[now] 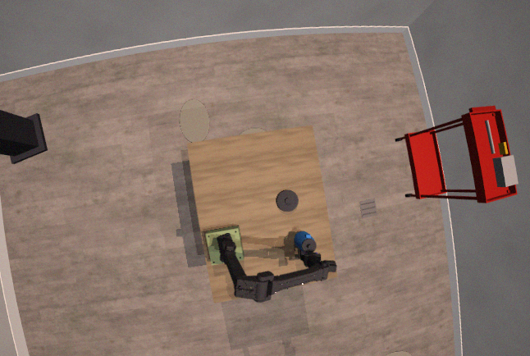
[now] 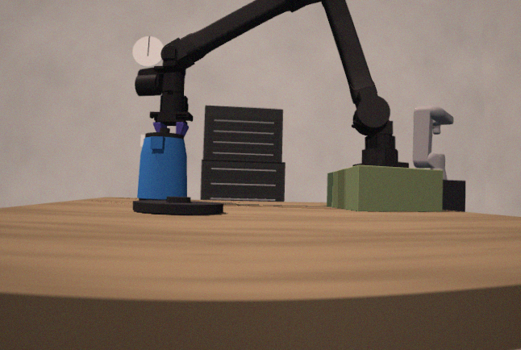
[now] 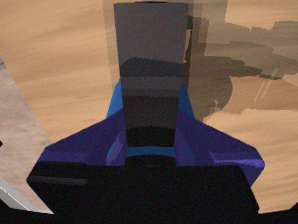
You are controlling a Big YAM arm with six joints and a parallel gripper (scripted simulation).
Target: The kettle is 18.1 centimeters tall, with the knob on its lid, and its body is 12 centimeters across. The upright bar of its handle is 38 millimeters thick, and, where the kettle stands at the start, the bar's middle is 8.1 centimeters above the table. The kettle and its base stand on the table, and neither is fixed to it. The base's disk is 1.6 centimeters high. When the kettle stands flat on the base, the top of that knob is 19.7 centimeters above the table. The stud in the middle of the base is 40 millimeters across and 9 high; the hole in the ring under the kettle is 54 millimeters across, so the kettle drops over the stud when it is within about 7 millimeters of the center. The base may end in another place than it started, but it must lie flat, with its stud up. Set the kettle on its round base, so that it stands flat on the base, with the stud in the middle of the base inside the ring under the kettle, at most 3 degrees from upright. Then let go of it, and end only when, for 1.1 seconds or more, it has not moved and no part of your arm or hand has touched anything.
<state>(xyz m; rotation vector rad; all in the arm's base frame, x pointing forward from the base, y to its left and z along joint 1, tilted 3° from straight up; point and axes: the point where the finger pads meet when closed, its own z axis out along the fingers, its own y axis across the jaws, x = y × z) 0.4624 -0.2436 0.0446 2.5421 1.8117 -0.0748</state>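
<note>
Right now my hand is 10 mm short of the blue kettle, 30 mm to the right of it and 50 mm above it. From my hand the other things lie so: round black base 20 mm ahead, 350 mm to the left, 130 mm below.
</note>
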